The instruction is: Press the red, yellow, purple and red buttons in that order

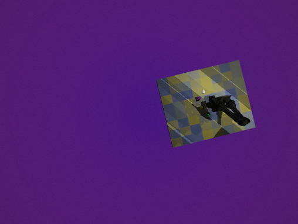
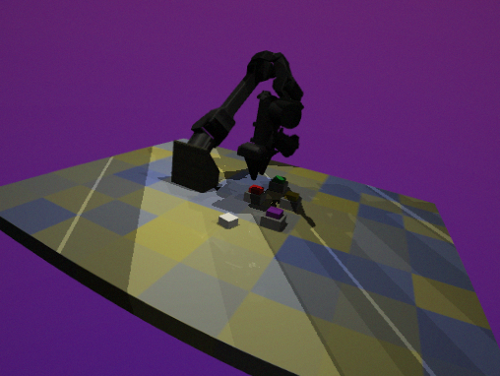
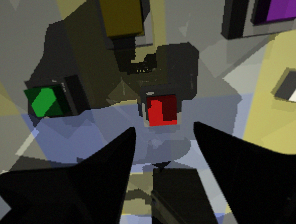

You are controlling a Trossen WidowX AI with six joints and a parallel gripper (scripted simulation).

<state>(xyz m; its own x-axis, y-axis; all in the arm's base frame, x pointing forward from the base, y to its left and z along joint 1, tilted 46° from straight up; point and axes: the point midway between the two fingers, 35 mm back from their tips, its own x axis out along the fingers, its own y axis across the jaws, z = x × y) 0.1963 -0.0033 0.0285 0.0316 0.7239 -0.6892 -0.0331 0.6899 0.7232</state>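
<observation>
Now: the red button 30 mm below my gripper tip. The rest, counted from my gripper tip: green button: 20 mm ahead, 130 mm to the left, 30 mm below; yellow button: 100 mm ahead, 30 mm to the left, 40 mm below; purple button: 100 mm ahead, 100 mm to the right, 40 mm below.
</observation>
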